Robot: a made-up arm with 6 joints.
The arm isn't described. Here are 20 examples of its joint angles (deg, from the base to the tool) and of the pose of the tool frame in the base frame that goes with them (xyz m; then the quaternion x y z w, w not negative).
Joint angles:
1: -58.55 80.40 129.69 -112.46 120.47 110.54
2: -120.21 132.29 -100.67 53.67 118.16 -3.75
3: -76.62 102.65 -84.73 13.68 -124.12 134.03
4: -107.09 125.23 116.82 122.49 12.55 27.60
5: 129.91 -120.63 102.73 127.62 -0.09 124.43
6: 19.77 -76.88 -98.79 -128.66 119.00 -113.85
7: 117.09 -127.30 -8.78 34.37 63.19 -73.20
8: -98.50 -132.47 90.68 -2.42 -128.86 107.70
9: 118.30 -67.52 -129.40 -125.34 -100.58 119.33
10: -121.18 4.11 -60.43 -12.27 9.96 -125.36
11: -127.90 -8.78 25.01 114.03 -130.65 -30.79
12: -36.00 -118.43 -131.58 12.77 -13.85 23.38
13: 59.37 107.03 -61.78 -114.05 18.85 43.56
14: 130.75 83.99 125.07 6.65 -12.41 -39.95
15: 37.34 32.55 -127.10 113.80 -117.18 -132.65
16: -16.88 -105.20 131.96 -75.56 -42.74 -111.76
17: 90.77 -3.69 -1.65 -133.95 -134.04 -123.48
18: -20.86 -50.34 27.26 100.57 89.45 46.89
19: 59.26 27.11 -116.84 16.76 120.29 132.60
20: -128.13 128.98 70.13 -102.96 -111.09 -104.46
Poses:
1: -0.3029 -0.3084 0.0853 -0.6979 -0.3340 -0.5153 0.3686
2: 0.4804 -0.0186 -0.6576 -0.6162 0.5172 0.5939 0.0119
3: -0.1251 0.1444 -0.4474 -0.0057 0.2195 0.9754 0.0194
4: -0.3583 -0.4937 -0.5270 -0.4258 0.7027 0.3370 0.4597
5: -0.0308 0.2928 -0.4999 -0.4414 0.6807 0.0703 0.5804
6: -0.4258 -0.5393 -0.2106 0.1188 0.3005 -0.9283 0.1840
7: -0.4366 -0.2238 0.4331 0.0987 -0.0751 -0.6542 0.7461
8: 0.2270 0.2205 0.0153 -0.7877 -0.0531 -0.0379 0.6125
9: -0.2347 -0.4160 0.3311 0.5676 -0.7099 0.2177 0.3555
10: 0.1840 -0.0270 0.2393 -0.0239 0.3485 -0.9330 0.0862
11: 0.7508 0.5759 -0.3691 0.6654 0.7049 0.0433 0.2420
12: -0.3873 -0.2859 0.1816 0.6910 0.2310 0.6766 0.1069
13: -0.6620 0.3527 -0.0886 0.2424 0.6279 -0.1529 0.7236
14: 0.3650 -0.4212 0.4164 0.0526 -0.7192 -0.4833 0.4964
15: -0.3295 0.6086 -0.0454 -0.3663 -0.5175 0.6662 0.3925
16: -0.5139 0.2301 0.1751 -0.3116 -0.5114 0.7986 0.0602
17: -0.4113 -0.1044 0.7763 -0.6755 0.3130 -0.6380 0.1967
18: -0.2204 0.8107 -0.3631 0.4574 0.0680 0.4532 0.7621
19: 0.0220 0.6000 0.3077 0.0723 -0.5086 0.0780 0.8544
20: -0.0668 -0.1793 0.1342 -0.3980 -0.8036 -0.4311 0.0997
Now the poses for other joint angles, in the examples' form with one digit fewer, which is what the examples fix.
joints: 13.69 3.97 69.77 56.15 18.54 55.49
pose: -0.996 0.442 0.023 0.079 0.444 0.547 0.705
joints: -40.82 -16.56 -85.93 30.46 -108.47 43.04
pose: 0.045 0.141 0.104 0.519 0.195 0.816 0.163
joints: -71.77 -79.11 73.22 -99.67 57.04 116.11
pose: -0.091 0.715 -0.586 0.161 0.761 -0.388 0.495
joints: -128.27 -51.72 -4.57 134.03 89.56 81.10
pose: 0.780 0.673 0.073 -0.583 -0.656 0.300 0.374
